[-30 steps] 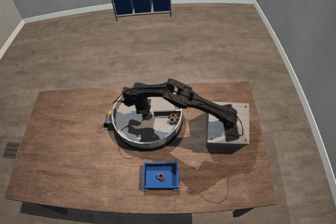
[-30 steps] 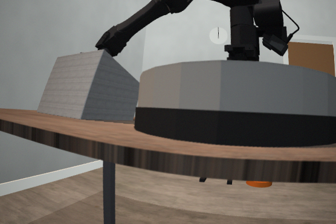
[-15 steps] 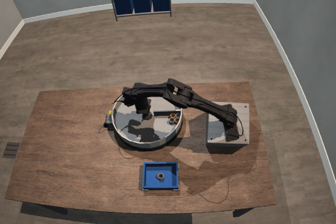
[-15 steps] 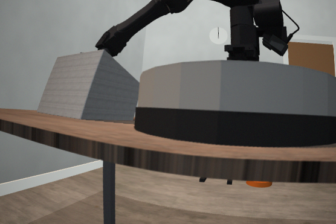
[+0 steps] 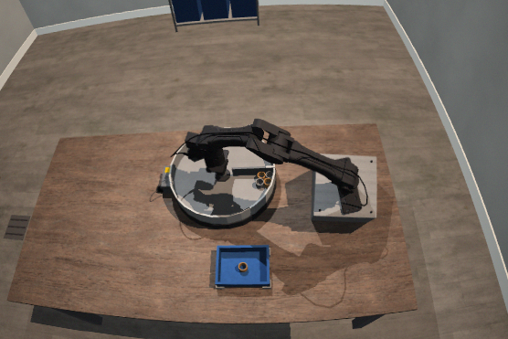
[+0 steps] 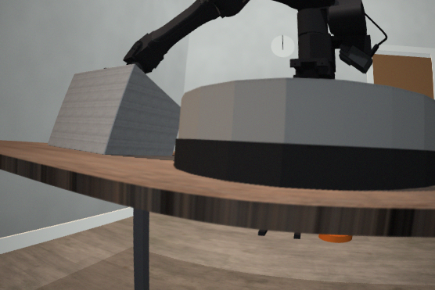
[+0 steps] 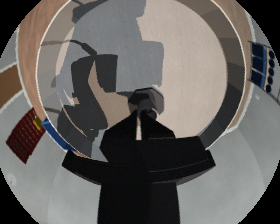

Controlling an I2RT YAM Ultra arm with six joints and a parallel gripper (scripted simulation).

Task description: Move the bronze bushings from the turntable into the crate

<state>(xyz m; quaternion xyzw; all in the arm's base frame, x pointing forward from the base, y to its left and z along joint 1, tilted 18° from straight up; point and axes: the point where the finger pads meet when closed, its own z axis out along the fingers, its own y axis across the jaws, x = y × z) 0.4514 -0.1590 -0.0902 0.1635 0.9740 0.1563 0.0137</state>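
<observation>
The grey turntable lies 3 cm below my hand and 1 cm to the right of it. Round my hand: blue crate: 37 cm to the left, 6 cm below, 4 cm behind.
</observation>
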